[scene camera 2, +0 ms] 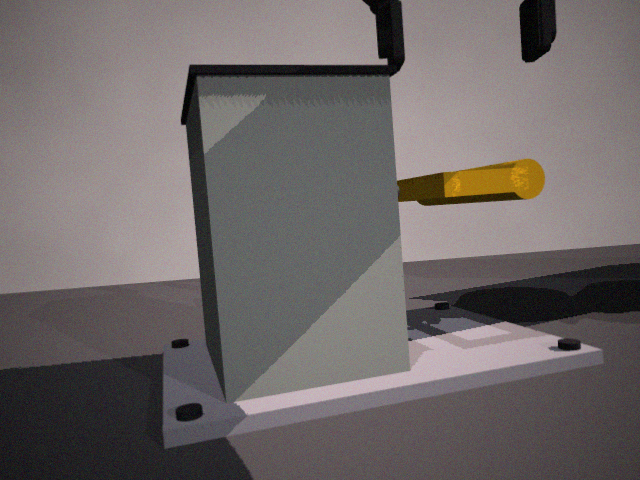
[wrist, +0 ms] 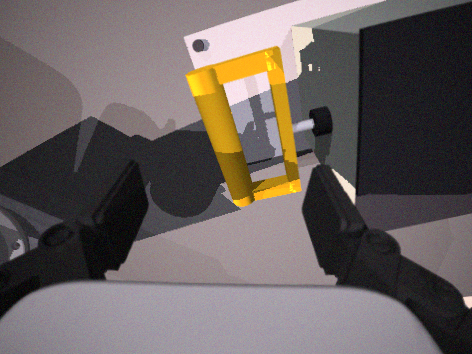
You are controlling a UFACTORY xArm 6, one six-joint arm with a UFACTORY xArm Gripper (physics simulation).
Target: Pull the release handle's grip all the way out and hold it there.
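Observation:
The release handle is a yellow rectangular loop. Its thick round grip (scene camera 2: 527, 178) (wrist: 216, 120) is on the side away from the grey-green housing (scene camera 2: 305, 206) (wrist: 332, 65). A short pale rod (wrist: 302, 125) joins the loop to a black collar (wrist: 321, 121) on the housing's side. My gripper (scene camera 2: 463, 60) (wrist: 225, 185) is open and empty. In the scene view its fingertips hang above the level of the handle, one near the housing's top edge and the other above and past the grip's end. The gripper's upper part is out of that view.
The housing has a black lid (scene camera 2: 289, 70) (wrist: 415, 100), and its top edge is close to one finger in the scene view. It stands on a pale base plate (scene camera 2: 465, 364) (wrist: 240, 30) with dark bolts at its corners. Dark shadows fall across the plate and floor.

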